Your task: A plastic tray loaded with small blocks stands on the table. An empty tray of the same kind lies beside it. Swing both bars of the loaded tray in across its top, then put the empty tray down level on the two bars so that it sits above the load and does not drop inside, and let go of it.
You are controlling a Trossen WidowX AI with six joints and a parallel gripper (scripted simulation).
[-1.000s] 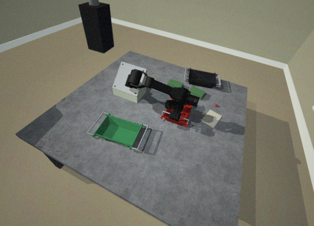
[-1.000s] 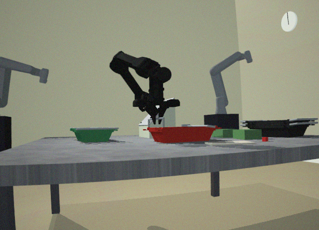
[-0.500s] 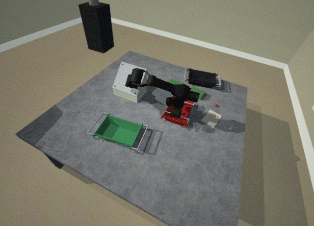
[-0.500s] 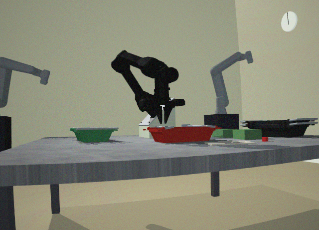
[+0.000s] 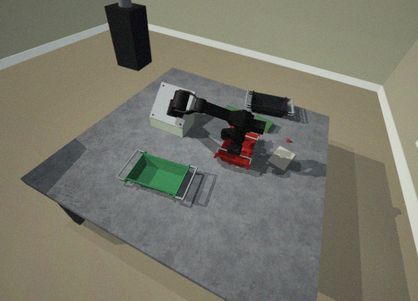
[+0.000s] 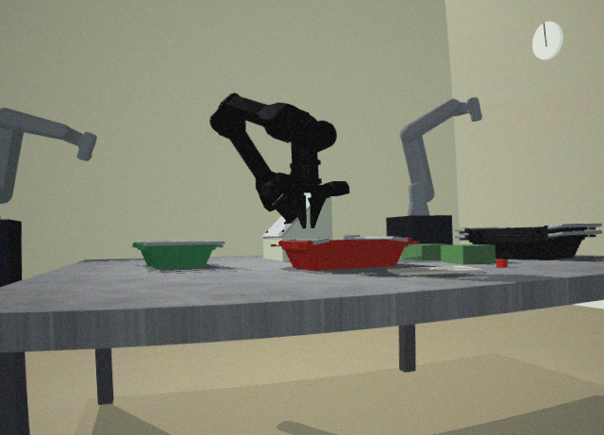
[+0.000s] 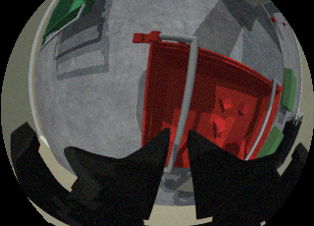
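Now: gripper tip 290 mm past the green tray, 260 mm to the left of it and 40 mm above it. Also, from my gripper tip: pale flat card (240 mm ahead, 150 mm to the left, 90 mm below); small red cube (300 mm to the left, 260 mm ahead, 80 mm below).
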